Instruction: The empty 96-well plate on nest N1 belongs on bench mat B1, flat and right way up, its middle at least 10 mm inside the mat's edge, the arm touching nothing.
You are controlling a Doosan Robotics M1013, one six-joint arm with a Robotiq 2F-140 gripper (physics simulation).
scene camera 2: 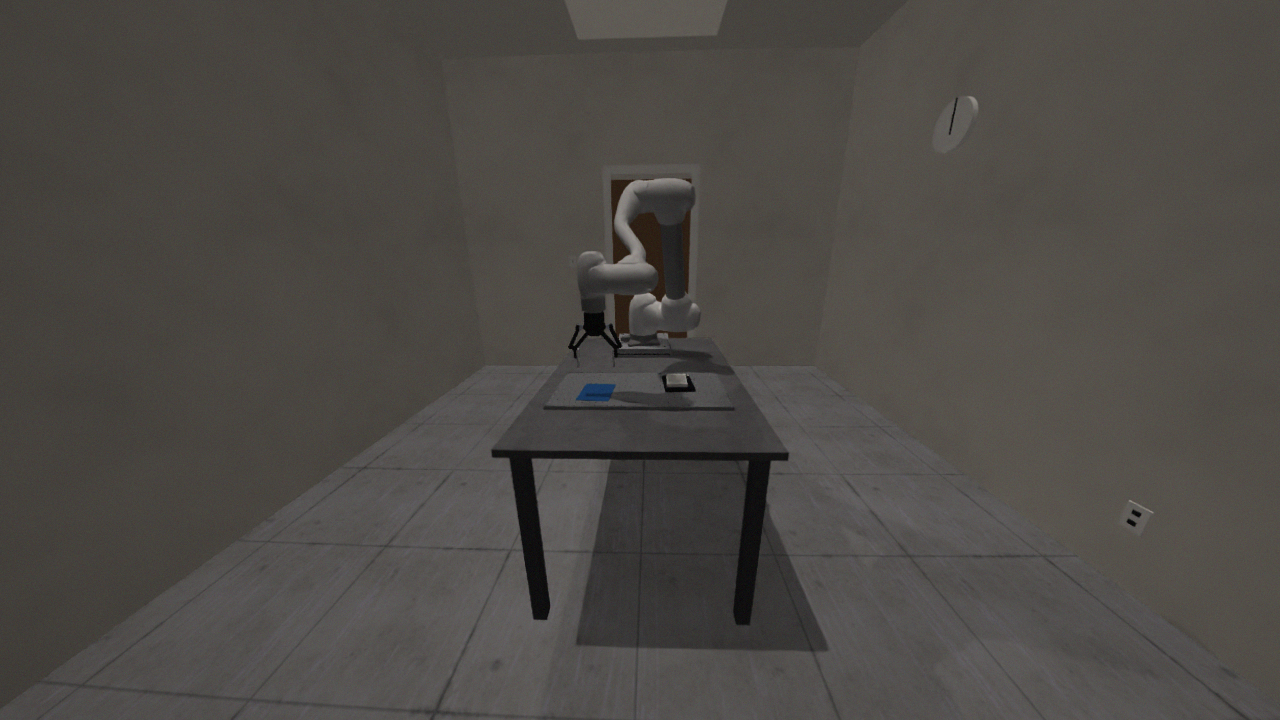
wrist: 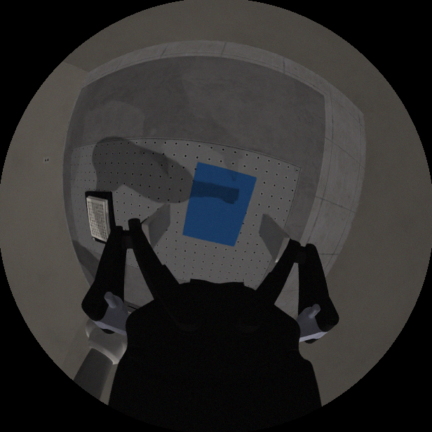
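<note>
The white 96-well plate rests on the black nest N1, with its wells facing up, at the left in the wrist view. The blue bench mat B1 lies flat on the perforated board, with no plate on it. My gripper is open and empty, pointing down. It hangs above the board in the mat's area, well away from the plate and nest. In the wrist view the mat shows between and beyond the finger pads.
The perforated board carries nest and mat and lies on the grey table. The arm's base stands at the table's far end. The arm's shadow falls across the board and part of the mat.
</note>
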